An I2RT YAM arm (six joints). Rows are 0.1 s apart.
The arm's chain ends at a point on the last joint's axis. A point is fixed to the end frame.
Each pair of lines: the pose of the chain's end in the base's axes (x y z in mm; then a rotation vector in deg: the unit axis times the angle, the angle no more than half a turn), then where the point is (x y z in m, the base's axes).
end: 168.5 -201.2 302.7 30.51 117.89 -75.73
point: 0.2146 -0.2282 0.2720
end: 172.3 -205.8 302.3 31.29 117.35 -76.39
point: 0.2182 -0.2336 0.2720
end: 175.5 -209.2 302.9 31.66 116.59 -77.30
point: 0.2213 -0.2378 0.2731
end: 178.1 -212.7 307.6 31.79 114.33 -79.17
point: 0.2240 -0.2428 0.2795
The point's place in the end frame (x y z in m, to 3 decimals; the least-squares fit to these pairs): -0.012 0.038 0.047
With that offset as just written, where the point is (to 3 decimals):
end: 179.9 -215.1 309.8 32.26 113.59 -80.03
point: 0.226 -0.246 0.282
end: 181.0 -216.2 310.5 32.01 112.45 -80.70
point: 0.227 -0.248 0.284
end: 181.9 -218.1 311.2 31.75 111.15 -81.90
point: 0.228 -0.250 0.286
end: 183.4 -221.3 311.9 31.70 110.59 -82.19
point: 0.229 -0.254 0.287
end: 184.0 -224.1 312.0 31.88 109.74 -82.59
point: 0.230 -0.257 0.287
